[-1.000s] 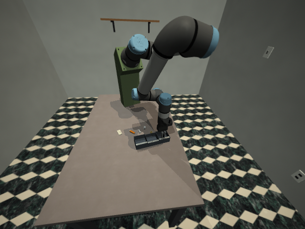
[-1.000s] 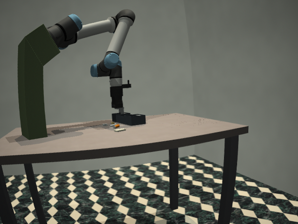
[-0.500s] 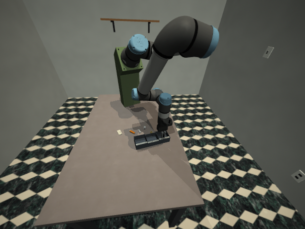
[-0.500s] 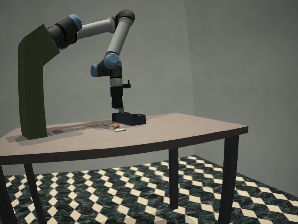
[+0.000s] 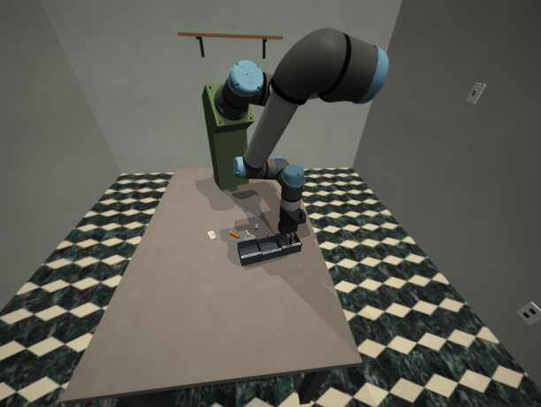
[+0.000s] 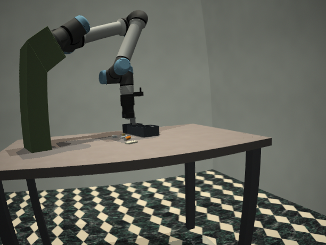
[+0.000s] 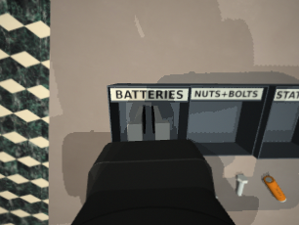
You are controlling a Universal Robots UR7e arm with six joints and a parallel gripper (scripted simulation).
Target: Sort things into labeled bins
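My gripper is now 180 mm to the left of the grey bolt, 60 mm past it and 30 mm above it. Also, from my hand: orange battery: 240 mm to the right, 50 mm behind, 30 mm below; brass nut: 90 mm to the right, 60 mm behind, 30 mm below; dark three-compartment bin row: 80 mm to the right, 30 mm ahead, 10 mm below.
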